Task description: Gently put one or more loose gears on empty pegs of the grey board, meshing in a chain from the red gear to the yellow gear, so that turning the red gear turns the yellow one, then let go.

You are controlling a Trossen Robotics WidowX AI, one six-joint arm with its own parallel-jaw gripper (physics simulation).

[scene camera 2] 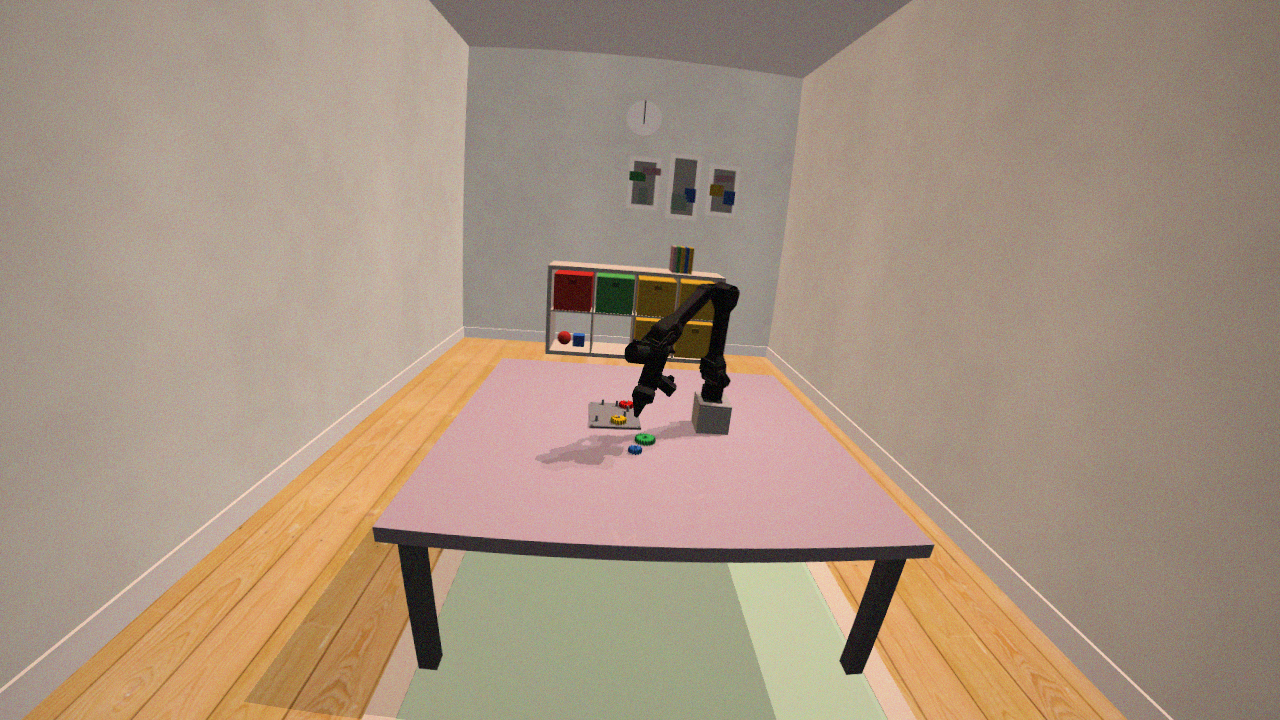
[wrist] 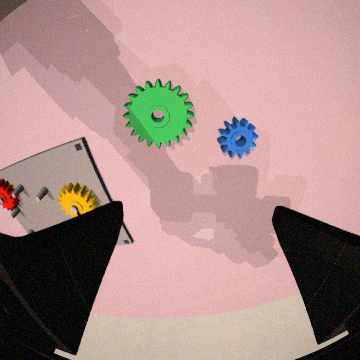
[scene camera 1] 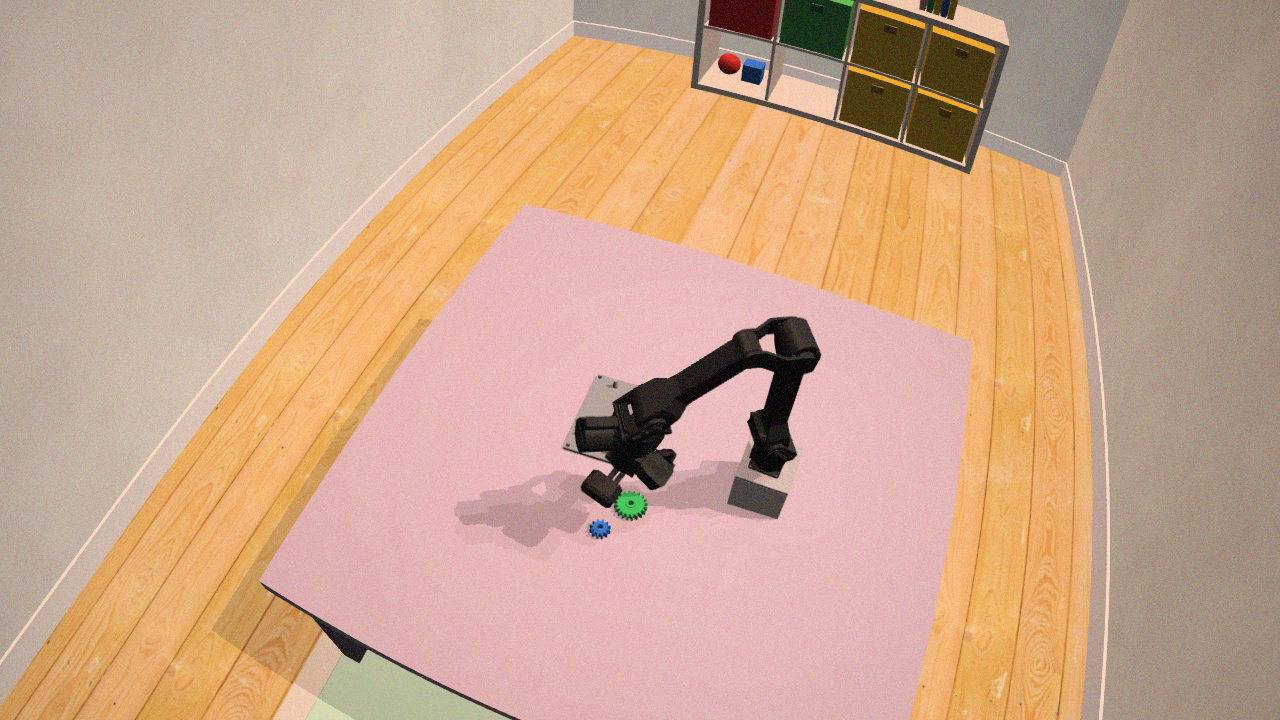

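Pixels of known places: gripper, fingertip midpoint: (scene camera 2: pixel 637 412) (wrist: pixel 201 212) (scene camera 1: pixel 612 482); arm's base at its link origin: (scene camera 2: pixel 711 398) (scene camera 1: pixel 768 460).
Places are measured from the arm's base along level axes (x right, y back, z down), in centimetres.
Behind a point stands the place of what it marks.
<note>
My gripper (scene camera 1: pixel 630 488) {x -17.0, y -25.1, z -0.3 cm} (scene camera 2: pixel 653 400) {x -17.0, y -25.1, z -0.3 cm} (wrist: pixel 201 212) {x -17.0, y -25.1, z -0.3 cm} is open and empty, above the table beside the grey board. The grey board (scene camera 1: pixel 590 411) {x 3.3, y -38.9, z 9.7 cm} (scene camera 2: pixel 605 412) {x 4.7, y -35.6, z 9.8 cm} (wrist: pixel 57 167) {x -1.4, y -26.0, z 9.8 cm} bears a red gear (scene camera 2: pixel 625 404) {x 9.8, y -28.8, z 8.2 cm} (wrist: pixel 10 197) {x 9.6, y -28.7, z 8.5 cm} and a yellow gear (scene camera 2: pixel 618 420) {x -4.1, y -30.8, z 8.6 cm} (wrist: pixel 82 198) {x -4.2, y -29.7, z 8.3 cm}, set apart. Bare pegs stand between them, one peg (wrist: pixel 42 193) {x 2.1, y -28.7, z 8.6 cm} nearer the yellow gear. A finger hides part of the board in the wrist view; the arm covers both its gears in scene camera 1. The large green gear (scene camera 1: pixel 625 513) {x -17.0, y -22.1, z 9.2 cm} (scene camera 2: pixel 645 439) {x -16.4, y -22.0, z 8.9 cm} (wrist: pixel 175 104) {x -16.2, y -21.2, z 9.1 cm} and small blue gear (scene camera 1: pixel 594 532) {x -23.5, y -25.7, z 9.2 cm} (scene camera 2: pixel 634 450) {x -23.4, y -25.4, z 9.4 cm} (wrist: pixel 229 135) {x -21.0, y -24.6, z 9.1 cm} lie flat on the table, apart.
The pink table (scene camera 1: pixel 716 608) {x -29.2, y 1.8, z 10.6 cm} (scene camera 2: pixel 760 492) {x -41.1, y 8.5, z 10.6 cm} (wrist: pixel 310 60) {x -31.2, y -16.6, z 10.6 cm} bears everything. The arm's grey base block (scene camera 1: pixel 753 495) {x -5.7, y -0.2, z 4.8 cm} (scene camera 2: pixel 712 418) {x -5.7, y 0.0, z 4.9 cm} stands to the right of the board. A shelf unit (scene camera 1: pixel 989 107) (scene camera 2: pixel 548 308) stands by the far wall, beyond the table.
</note>
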